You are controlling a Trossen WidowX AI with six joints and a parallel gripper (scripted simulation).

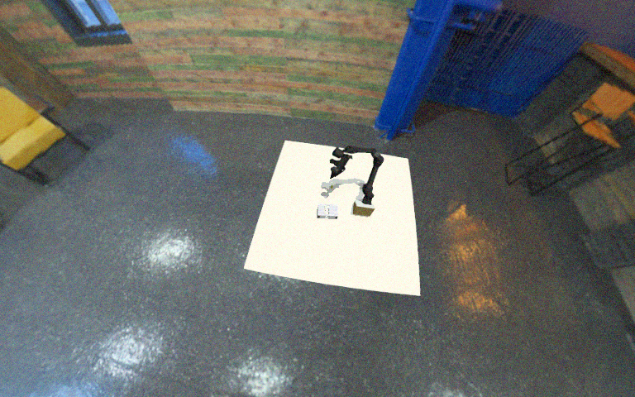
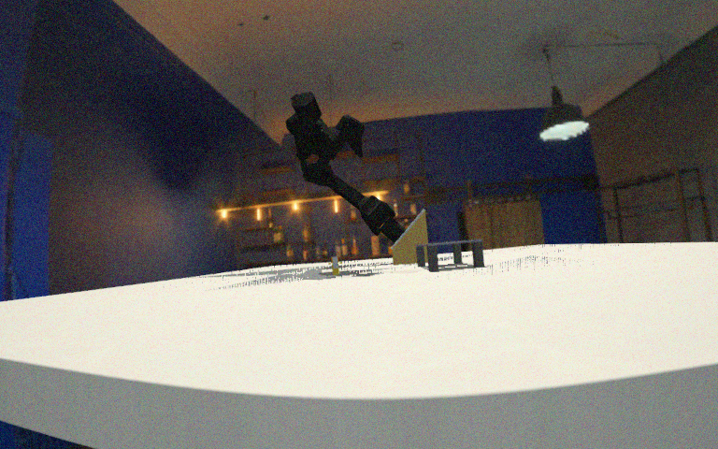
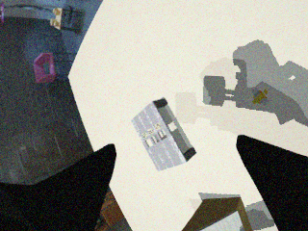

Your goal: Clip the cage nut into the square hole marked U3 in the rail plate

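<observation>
My gripper tip is now 10 mm past the yellow cage nut, 50 mm to the left of it and 200 mm above it.
</observation>
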